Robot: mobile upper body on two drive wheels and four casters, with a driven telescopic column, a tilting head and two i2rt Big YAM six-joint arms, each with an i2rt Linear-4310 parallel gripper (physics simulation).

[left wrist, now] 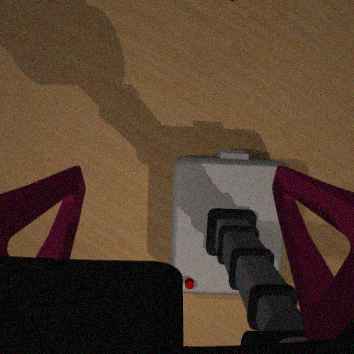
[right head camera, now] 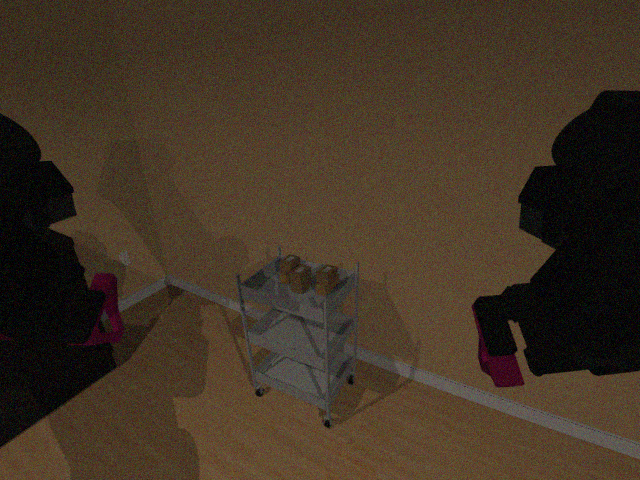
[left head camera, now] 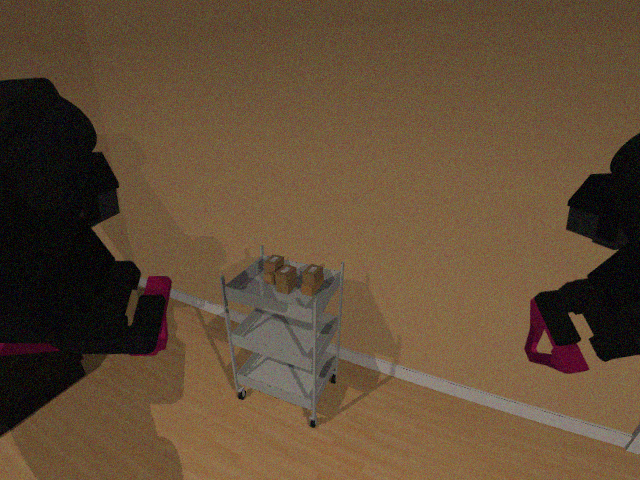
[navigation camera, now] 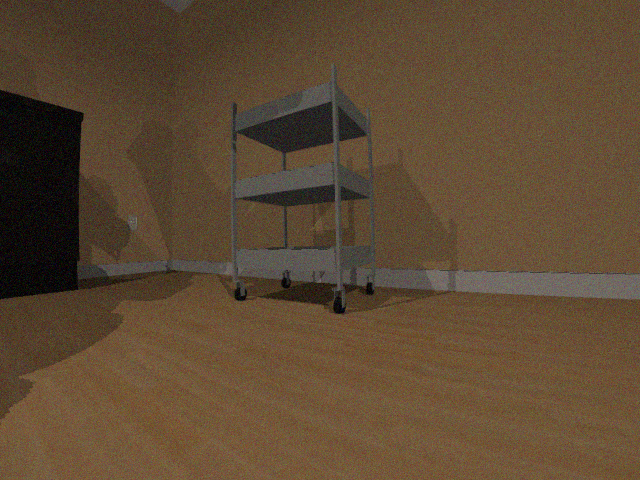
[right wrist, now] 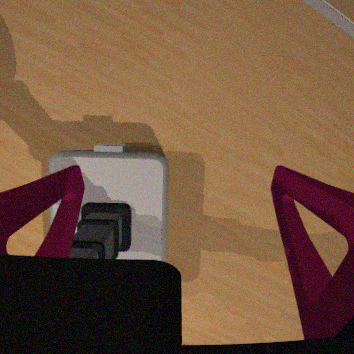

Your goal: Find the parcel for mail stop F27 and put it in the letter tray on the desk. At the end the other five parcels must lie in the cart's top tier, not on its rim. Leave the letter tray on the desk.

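Frame: origin at the left arm's base, x ahead, y left, z up, level; centimetres.
Seen in the pictures: left gripper, between the fingertips: (left wrist: 178, 176) (right head camera: 79, 334) (left head camera: 116, 343); right gripper, between the fingertips: (right head camera: 530, 359) (left head camera: 568, 348) (right wrist: 177, 175).
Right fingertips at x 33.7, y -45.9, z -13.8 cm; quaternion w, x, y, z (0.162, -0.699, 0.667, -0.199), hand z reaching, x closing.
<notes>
Offsets run from my right fingertips to a thing's top centre. "pt": to the spot under its first point.
A grey three-tier cart {pt dx +79.7, dy +23.5, dz -77.6 cm} (left head camera: 314, 356) (right head camera: 326, 356) (navigation camera: 337, 180) on casters stands near the wall. Several brown box parcels, some apparently stacked, are in its top tier: one {dx +117.1, dy +42.2, dz -50.7 cm} (left head camera: 273, 262) at the back left, one {dx +107.1, dy +36.0, dz -50.9 cm} (left head camera: 285, 279) (right head camera: 300, 279) in front, and one {dx +106.8, dy +23.6, dz -50.7 cm} (left head camera: 313, 273) (right head camera: 327, 273) at the right. White labels show on some tops, too small to read. The desk and letter tray do not show. My left gripper (left wrist: 178, 176) is open and empty, at the left in both head views. My right gripper (right wrist: 177, 175) is open and empty, at the right. Both are well apart from the cart.
A black cabinet (navigation camera: 38, 196) stands at the left in the navigation view. A white baseboard {pt dx +100.1, dy -47.4, dz -122.0 cm} (left head camera: 439, 384) (right head camera: 444, 384) (navigation camera: 516, 284) runs along the wall behind the cart. My grey base (left wrist: 240, 185) (right wrist: 140, 177) shows below the grippers in the wrist views. Shadows cross the floor.
</notes>
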